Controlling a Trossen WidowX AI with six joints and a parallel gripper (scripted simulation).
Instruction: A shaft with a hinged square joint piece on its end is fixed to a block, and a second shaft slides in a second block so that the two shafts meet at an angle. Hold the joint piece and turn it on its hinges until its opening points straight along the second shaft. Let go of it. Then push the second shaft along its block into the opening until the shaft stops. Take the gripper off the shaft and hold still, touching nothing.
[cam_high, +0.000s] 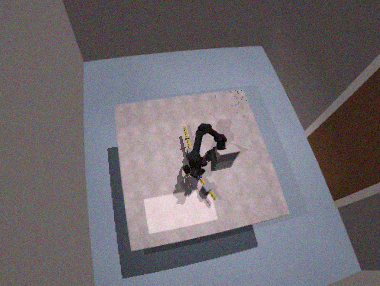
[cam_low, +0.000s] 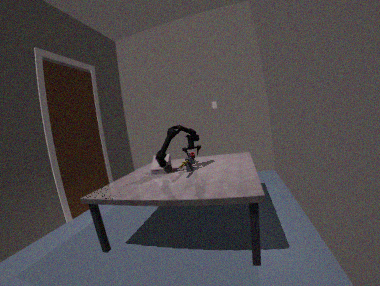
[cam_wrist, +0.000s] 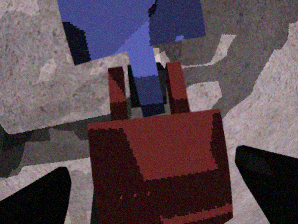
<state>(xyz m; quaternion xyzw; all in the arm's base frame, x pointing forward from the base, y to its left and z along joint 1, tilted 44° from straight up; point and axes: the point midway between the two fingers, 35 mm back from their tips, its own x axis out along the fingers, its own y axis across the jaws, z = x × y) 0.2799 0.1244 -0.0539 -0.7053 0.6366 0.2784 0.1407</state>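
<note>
My gripper tip is now 2 cm to the right of the red joint piece and 1 cm below it.
</note>
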